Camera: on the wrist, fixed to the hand. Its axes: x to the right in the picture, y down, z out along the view.
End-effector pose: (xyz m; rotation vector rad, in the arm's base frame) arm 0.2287 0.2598 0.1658 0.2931 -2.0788 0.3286
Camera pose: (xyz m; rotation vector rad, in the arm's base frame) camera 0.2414 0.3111 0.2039 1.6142 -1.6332 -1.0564
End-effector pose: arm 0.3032 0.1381 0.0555 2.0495 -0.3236 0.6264
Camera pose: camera 0.2900 0.1575 0.1163 1.4672 0.8193 -0.7077
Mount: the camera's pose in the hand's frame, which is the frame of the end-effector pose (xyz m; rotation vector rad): 0.0228 0.0393 -0.0467 -0.3658 -0.3837 -1.5206
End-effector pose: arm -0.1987 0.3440 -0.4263 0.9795 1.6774 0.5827
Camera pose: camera -0.2326 0.3887 -0.3931 -0.5272 1.4036 -0.3231
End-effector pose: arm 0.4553 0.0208 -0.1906 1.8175 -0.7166 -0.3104
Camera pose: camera 0.4855 0.0342 -0.1344 1.6085 0.6170 -1.6621
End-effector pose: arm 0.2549 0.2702 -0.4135 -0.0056 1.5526 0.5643
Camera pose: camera 0.1958 0.2959 -0.4235 -1.1761 0.6960 -0.3786
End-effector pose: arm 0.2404 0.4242 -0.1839 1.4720 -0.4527 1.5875
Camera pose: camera 0.1838 0.4474 -0.1615 1.2243 0.2052 0.0154
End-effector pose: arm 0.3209 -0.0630 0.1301 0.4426 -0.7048 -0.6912
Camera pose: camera 0.3836 -0.0452 0.1309 0.4603 -0.4733 -2.3417
